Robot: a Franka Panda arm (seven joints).
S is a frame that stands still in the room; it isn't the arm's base.
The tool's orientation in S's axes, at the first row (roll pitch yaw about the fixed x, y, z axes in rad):
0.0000 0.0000 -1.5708
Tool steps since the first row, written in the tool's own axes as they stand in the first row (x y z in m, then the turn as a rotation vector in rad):
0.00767 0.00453 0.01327 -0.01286 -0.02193 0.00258
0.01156 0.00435 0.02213 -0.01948 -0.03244 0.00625
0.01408 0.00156 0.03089 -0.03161 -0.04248 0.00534
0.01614 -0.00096 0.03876 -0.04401 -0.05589 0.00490
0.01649 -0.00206 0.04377 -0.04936 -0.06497 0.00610
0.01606 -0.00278 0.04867 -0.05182 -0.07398 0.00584
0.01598 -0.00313 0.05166 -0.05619 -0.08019 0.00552
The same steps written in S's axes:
0.00453 -0.00767 0.01327 -0.02193 0.01286 0.00258
0.00435 -0.01156 0.02213 -0.03244 0.01948 0.00625
0.00156 -0.01408 0.03089 -0.04248 0.03161 0.00534
-0.00096 -0.01614 0.03876 -0.05589 0.04401 0.00490
-0.00206 -0.01649 0.04377 -0.06497 0.04936 0.00610
-0.00278 -0.01606 0.04867 -0.07398 0.05182 0.00584
-0.00313 -0.01598 0.05166 -0.08019 0.05619 0.00552

